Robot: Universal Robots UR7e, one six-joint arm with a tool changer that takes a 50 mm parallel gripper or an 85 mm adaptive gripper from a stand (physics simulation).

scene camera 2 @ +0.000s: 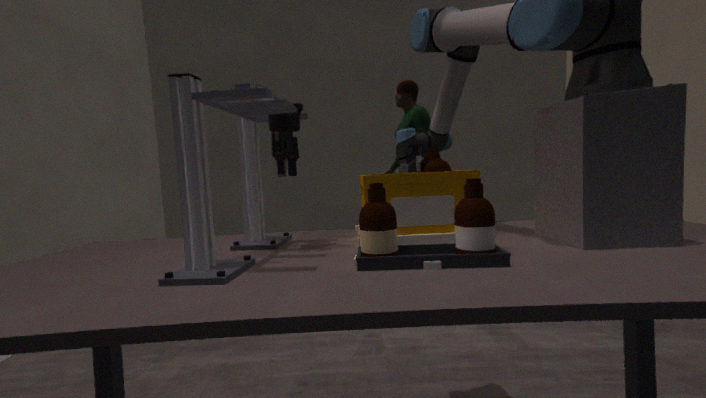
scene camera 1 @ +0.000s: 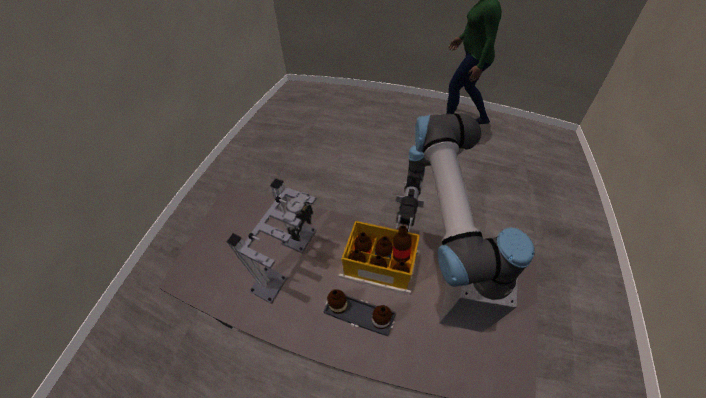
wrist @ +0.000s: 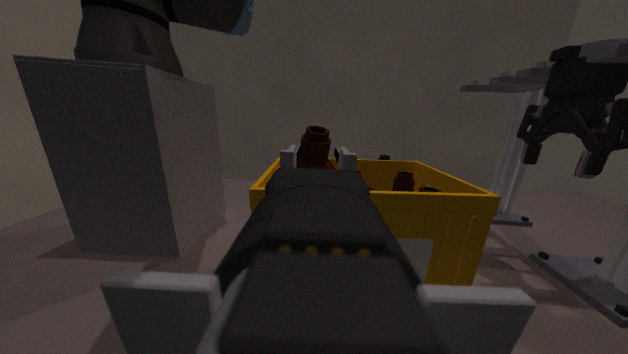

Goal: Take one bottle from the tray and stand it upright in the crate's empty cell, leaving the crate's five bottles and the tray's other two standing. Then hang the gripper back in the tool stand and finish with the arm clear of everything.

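Seen in the pictures: end effector, tool point: (scene camera 1: pixel 410 198); arm's base, origin of the base link: (scene camera 2: pixel 606 97) (scene camera 1: pixel 493 278) (wrist: pixel 136 75).
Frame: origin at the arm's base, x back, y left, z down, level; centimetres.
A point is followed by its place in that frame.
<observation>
The yellow crate (scene camera 1: pixel 351 270) {y -0.5, x -50.8, z 23.2 cm} (scene camera 2: pixel 425 187) {y -0.9, x -39.9, z 17.9 cm} (wrist: pixel 452 212) {y -19.0, x -50.1, z 16.5 cm} holds a red-label bottle (scene camera 1: pixel 402 246) {y -11.7, x -33.3, z 13.2 cm} (scene camera 2: pixel 437 164) {y -12.2, x -34.4, z 12.6 cm} (wrist: pixel 315 150) {y -18.3, x -34.7, z 10.2 cm} in its back right cell, as scene camera 1 shows it. This bottle stands higher than the crate's others, such as the bottle (scene camera 1: pixel 363 243) {y -12.2, x -49.4, z 19.4 cm} at back left, and seems slightly tilted in scene camera 2. My gripper (scene camera 1: pixel 404 227) (wrist: pixel 318 158) is open around its neck, with a gap beside it. The grey tray (scene camera 1: pixel 358 315) {y 14.8, x -42.9, z 31.4 cm} (scene camera 2: pixel 400 262) {y 18.7, x -48.6, z 30.5 cm} bears two upright bottles, a cream-label bottle (scene camera 1: pixel 337 299) {y 14.6, x -50.9, z 18.9 cm} (scene camera 2: pixel 378 220) {y 16.9, x -52.2, z 22.8 cm} and a white-label bottle (scene camera 1: pixel 382 315) {y 15.8, x -33.1, z 18.1 cm} (scene camera 2: pixel 474 220) {y 17.6, x -34.6, z 23.5 cm}.
The tool stand (scene camera 1: pixel 270 288) {y 16.5, x -82.9, z 30.7 cm} (scene camera 2: pixel 197 175) {y 17.0, x -85.4, z 12.7 cm} (wrist: pixel 575 275) {y -11.2, x -78.8, z 30.7 cm} is left of the crate in the scene views. A black adaptive gripper (scene camera 1: pixel 302 220) (scene camera 2: pixel 285 137) (wrist: pixel 582 95) hangs in it. The arm's pedestal (scene camera 1: pixel 477 311) {y 8.8, x -1.2, z 9.6 cm} (scene camera 2: pixel 631 165) {y 8.8, x -0.8, z 15.1 cm} (wrist: pixel 107 155) {y -10.3, x -1.8, z 13.4 cm} stands right of the crate. A person (scene camera 1: pixel 482 31) (scene camera 2: pixel 420 120) is behind the arm.
</observation>
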